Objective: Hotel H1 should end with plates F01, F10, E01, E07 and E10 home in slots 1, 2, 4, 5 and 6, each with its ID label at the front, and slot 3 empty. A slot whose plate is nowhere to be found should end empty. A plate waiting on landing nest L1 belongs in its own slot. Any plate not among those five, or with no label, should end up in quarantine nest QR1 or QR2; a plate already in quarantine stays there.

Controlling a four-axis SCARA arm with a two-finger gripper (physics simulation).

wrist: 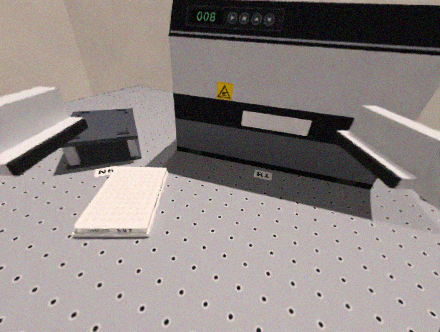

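Observation:
My gripper (215, 115) is open and empty, with one finger at the left edge and one at the right edge of the wrist view. A white plate (122, 200) lies flat on the perforated deck, left of centre and lower than the fingers in the view. The blurred label on its near edge looks like E07. Hotel H1, landing nest L1 and quarantine nests QR1 and QR2 do not show in the wrist view.
A low dark stand (102, 125) on pale legs is behind the plate, near a small tag (105, 172). A large grey and black instrument (300, 65) with display 008 stands at centre and right, with a tag (263, 174) at its foot that looks like R1.

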